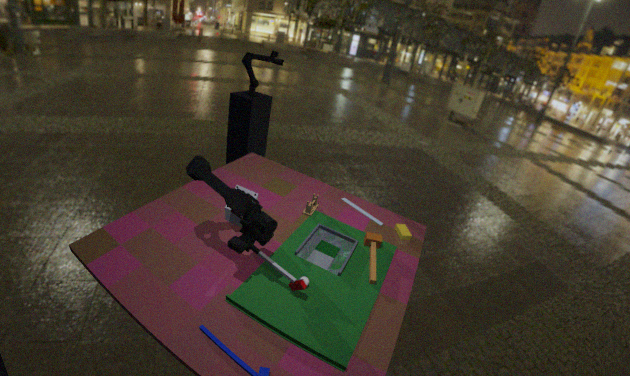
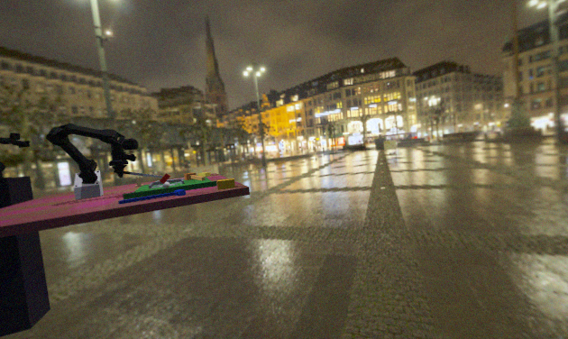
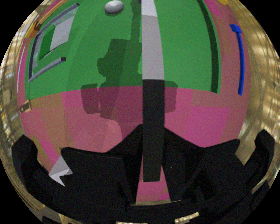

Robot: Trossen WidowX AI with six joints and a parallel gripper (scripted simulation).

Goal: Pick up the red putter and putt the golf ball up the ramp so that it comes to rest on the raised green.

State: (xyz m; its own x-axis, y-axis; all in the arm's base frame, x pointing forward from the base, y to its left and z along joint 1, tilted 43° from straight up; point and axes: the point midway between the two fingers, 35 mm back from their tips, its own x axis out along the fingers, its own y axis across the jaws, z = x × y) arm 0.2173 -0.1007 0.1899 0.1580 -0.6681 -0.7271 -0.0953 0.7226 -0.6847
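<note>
Now: the red putter 12 cm ahead of my gripper tip, 1 cm to the left of it and 1 cm below it. Also, from my gripper tip: white golf ball 22 cm ahead, 9 cm to the left, 9 cm below; then green mat 25 cm ahead, 21 cm to the left, 11 cm below; then blue stick 31 cm to the right, 22 cm ahead, 10 cm below.
</note>
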